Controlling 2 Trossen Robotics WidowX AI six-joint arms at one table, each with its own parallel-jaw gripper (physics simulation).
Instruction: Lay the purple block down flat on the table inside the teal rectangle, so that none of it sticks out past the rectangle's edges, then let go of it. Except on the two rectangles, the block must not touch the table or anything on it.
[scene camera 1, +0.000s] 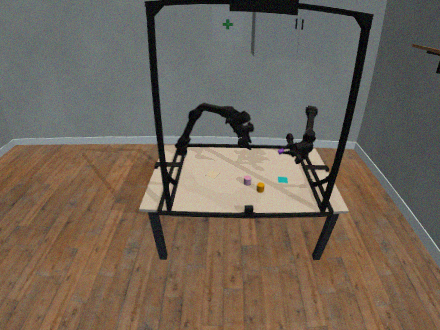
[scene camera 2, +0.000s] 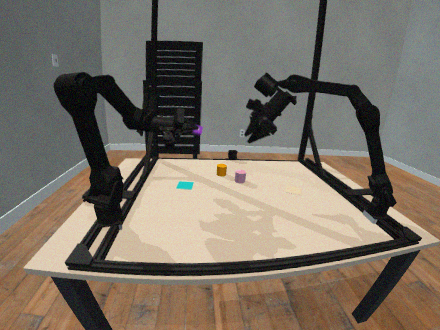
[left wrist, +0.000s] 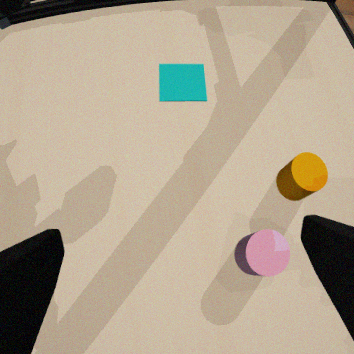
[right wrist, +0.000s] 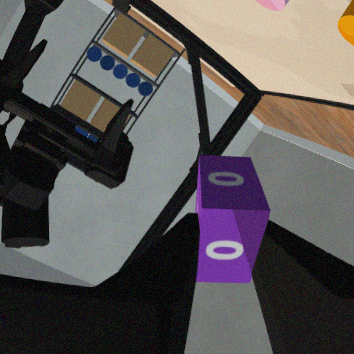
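Pixels of known places: left gripper, fingertip midpoint: (scene camera 1: 250, 146) (scene camera 2: 246, 139) (left wrist: 183, 235) (right wrist: 88, 72); right gripper, fingertip midpoint: (scene camera 1: 281, 151) (scene camera 2: 197, 129) (right wrist: 222, 225); left arm's base, origin of the base link: (scene camera 1: 181, 153) (scene camera 2: 376, 214); right arm's base, origin of the base link: (scene camera 1: 303, 157) (scene camera 2: 109, 219) (left wrist: 10, 3).
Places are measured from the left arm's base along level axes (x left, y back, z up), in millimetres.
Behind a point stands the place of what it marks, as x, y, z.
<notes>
The purple block (scene camera 1: 281, 151) {-255, -669, 213} (scene camera 2: 198, 130) {-233, -665, 206} (right wrist: 225, 220) {-230, -685, 202}, with a 0 on two visible faces, is held in the air, well above the table. My right gripper (scene camera 1: 283, 151) {-245, -668, 208} (scene camera 2: 194, 130) {-245, -668, 208} (right wrist: 222, 225) {-245, -668, 208} is shut on it and points sideways in scene camera 2. The teal rectangle (scene camera 1: 283, 180) {-221, -718, -18} (scene camera 2: 185, 185) {-211, -712, -18} (left wrist: 182, 82) {-214, -711, -18} lies flat and bare on the table, lower than the block and apart from it. My left gripper (scene camera 1: 245, 146) {-185, -488, 194} (scene camera 2: 261, 136) (left wrist: 183, 235) {-185, -488, 194} is open and empty, raised over the table and pointing down at a slant.
A pink cylinder (scene camera 1: 247, 181) {-301, -483, 13} (scene camera 2: 240, 177) {-256, -485, 9} (left wrist: 267, 252) {-278, -482, 27} and an orange cylinder (scene camera 1: 260, 188) {-363, -562, 13} (scene camera 2: 221, 170) {-318, -565, 11} (left wrist: 307, 172) {-338, -562, 26} stand near each other beside the teal rectangle. A pale yellow rectangle (scene camera 1: 213, 175) {-221, -263, -18} (scene camera 2: 293, 190) {-205, -258, -18} lies beyond the pink cylinder. Black frame bars edge the table.
</notes>
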